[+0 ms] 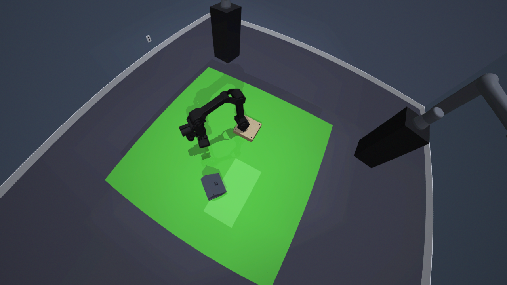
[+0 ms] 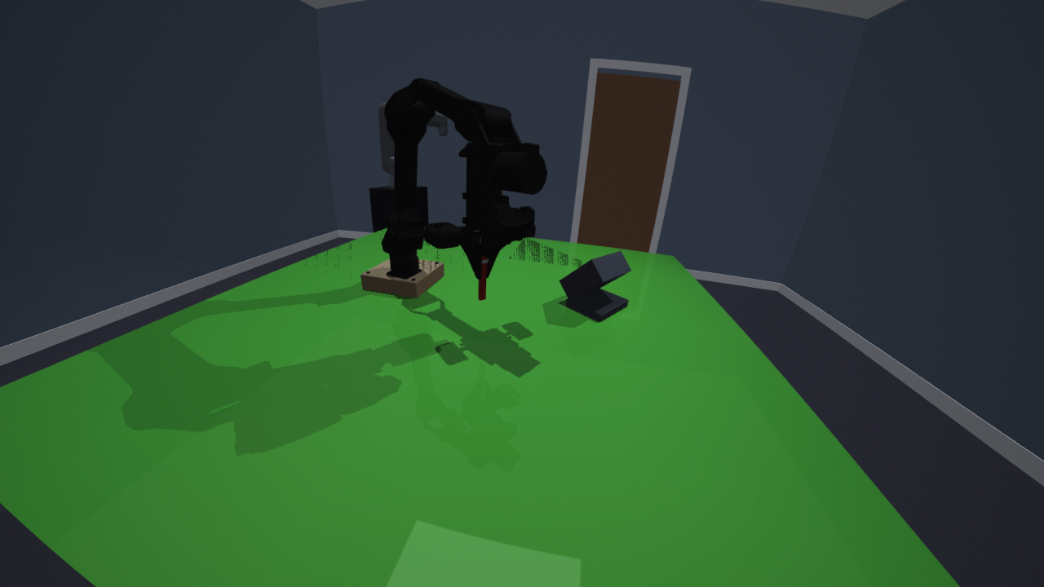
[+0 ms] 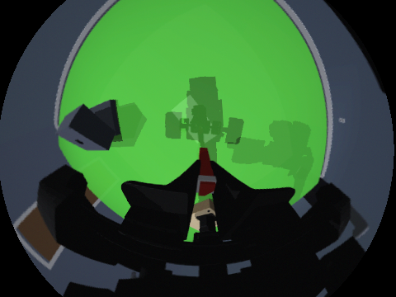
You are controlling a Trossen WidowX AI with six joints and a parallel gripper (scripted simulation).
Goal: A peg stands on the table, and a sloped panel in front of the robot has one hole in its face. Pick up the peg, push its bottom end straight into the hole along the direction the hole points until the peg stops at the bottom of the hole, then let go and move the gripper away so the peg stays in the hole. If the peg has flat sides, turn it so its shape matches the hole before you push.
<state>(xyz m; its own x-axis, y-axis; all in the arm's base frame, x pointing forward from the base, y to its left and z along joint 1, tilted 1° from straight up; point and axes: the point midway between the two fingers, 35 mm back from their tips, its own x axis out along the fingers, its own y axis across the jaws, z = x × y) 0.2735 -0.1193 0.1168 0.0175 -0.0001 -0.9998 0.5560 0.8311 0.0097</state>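
Right now my gripper tip is 180 mm short of the grey sloped panel, 240 mm to the right of it and 40 mm above it. Round my gripper tip: red peg 20 mm above.
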